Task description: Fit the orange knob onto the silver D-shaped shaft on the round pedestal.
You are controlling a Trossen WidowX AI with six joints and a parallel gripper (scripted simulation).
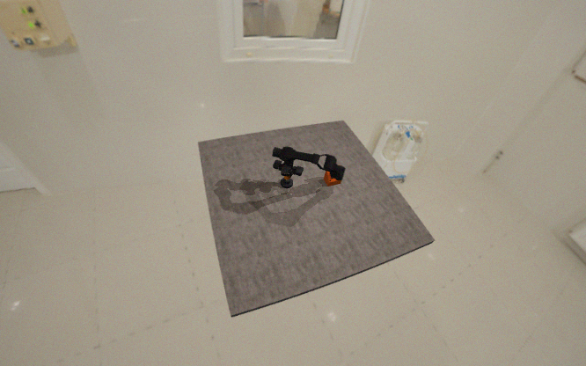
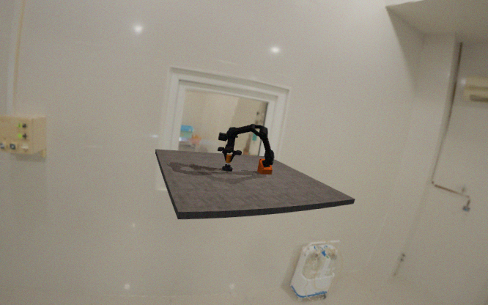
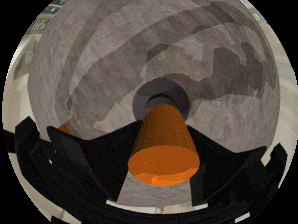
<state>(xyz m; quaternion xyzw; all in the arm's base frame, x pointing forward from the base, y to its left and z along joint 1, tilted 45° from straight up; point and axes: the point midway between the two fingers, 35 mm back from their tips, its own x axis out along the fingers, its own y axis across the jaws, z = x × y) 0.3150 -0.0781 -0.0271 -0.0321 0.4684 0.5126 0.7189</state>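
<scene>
Now: the orange knob 3 cm above my gripper tip. The rest, counted from my gripper tip: round pedestal 4 cm below.
</scene>
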